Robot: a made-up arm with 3 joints.
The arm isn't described. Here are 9 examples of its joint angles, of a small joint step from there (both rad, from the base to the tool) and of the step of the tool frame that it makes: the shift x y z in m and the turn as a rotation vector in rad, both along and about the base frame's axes.
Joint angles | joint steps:
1: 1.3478 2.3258 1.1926 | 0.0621 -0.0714 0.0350
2: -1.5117 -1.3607 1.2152 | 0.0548 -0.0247 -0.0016
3: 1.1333 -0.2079 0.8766 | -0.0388 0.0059 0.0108
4: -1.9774 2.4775 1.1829 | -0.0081 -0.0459 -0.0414
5: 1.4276 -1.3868 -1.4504 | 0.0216 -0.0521 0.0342
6: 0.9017 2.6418 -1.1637 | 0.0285 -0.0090 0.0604
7: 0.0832 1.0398 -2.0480 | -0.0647 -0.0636 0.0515
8: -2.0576 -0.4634 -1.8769 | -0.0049 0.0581 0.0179
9: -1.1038 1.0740 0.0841 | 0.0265 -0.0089 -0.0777
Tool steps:
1: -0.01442 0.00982 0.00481 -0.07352 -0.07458 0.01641
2: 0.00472 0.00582 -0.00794 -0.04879 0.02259 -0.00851
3: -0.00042 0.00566 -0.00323 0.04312 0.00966 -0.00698
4: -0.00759 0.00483 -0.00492 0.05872 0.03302 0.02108
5: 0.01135 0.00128 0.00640 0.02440 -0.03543 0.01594
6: -0.00118 0.00611 0.01019 -0.07430 -0.03026 0.02523
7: -0.00816 0.02214 -0.01856 0.05716 0.01949 -0.07607
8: -0.01065 0.00342 -0.00444 0.00029 -0.06184 -0.00103
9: -0.00166 -0.00219 -0.00335 0.02020 -0.04392 -0.04591
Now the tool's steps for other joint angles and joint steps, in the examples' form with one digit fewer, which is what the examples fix.
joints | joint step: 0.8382 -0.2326 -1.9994 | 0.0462 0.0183 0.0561
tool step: -0.0051 -0.0118 0.0081 -0.0192 0.0468 -0.0266
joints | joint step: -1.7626 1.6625 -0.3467 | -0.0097 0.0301 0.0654
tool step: 0.0064 -0.0037 -0.0010 -0.0592 -0.0126 0.0239
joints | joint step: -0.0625 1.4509 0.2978 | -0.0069 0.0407 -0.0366
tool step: 0.0080 -0.0061 0.0004 0.0249 -0.0087 0.0488
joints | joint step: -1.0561 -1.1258 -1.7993 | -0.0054 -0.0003 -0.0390
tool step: 0.0002 -0.0015 -0.0004 -0.0307 0.0106 -0.0102
